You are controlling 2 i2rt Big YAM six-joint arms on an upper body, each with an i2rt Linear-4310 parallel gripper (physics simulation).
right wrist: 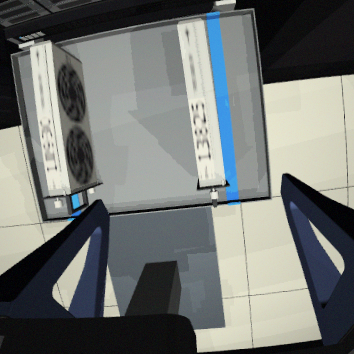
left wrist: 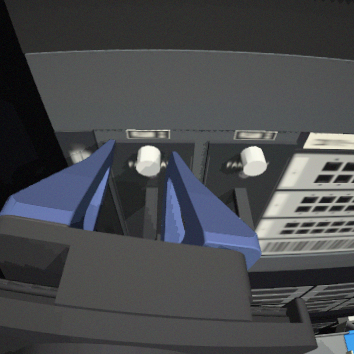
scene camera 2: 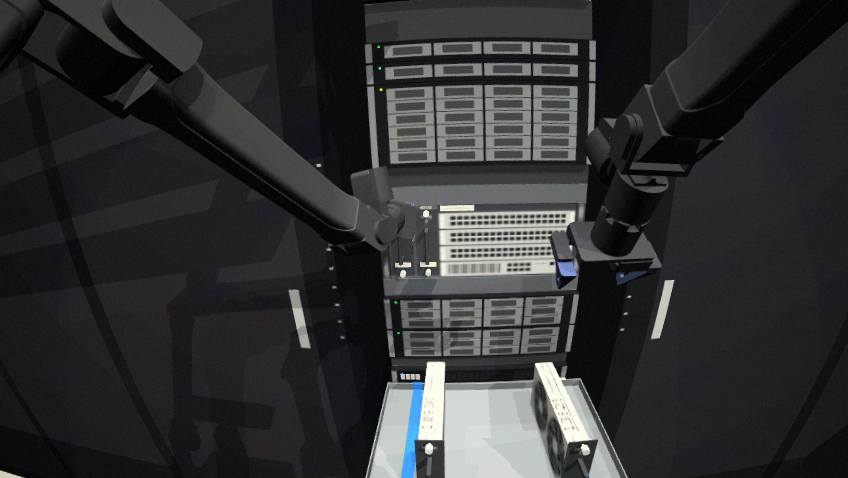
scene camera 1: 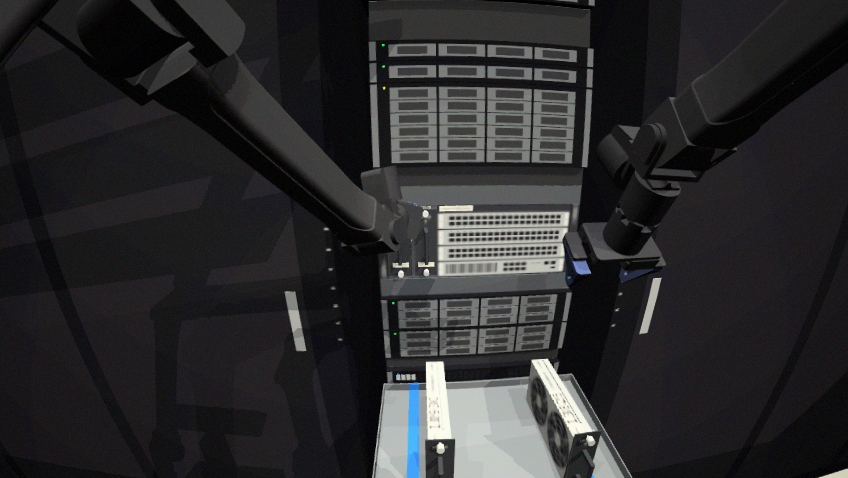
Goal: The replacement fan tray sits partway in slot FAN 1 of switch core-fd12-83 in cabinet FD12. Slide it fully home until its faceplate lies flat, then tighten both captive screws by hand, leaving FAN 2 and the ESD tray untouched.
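The FAN 1 faceplate (left wrist: 133, 192) is dark, with a vertical handle (left wrist: 151, 212) and a white upper captive screw (left wrist: 148, 161). Its white lower screw (scene camera 1: 400, 274) (scene camera 2: 402, 274) shows in the scene views. Whether the faceplate lies flat I cannot tell. My left gripper (left wrist: 141, 154) is open, its blue fingertips on either side of the upper screw with gaps; my arm hides it in the scene views. FAN 2's upper screw (left wrist: 253, 161) (scene camera 1: 425, 214) (scene camera 2: 425, 213) is to the right. My right gripper (scene camera 1: 598, 279) (scene camera 2: 592, 282) (right wrist: 190, 194) is wide open and empty, at the switch's right side.
The grey ESD tray (scene camera 1: 486, 415) (scene camera 2: 486, 415) (right wrist: 135, 100) is below the cabinet front. It holds a fan unit (scene camera 1: 436, 397) (scene camera 2: 435, 397) (right wrist: 200, 100) beside a blue strip, and another fan unit (scene camera 1: 558, 409) (scene camera 2: 558, 409) (right wrist: 60, 120). Switch port modules (scene camera 1: 504, 235) adjoin FAN 2.
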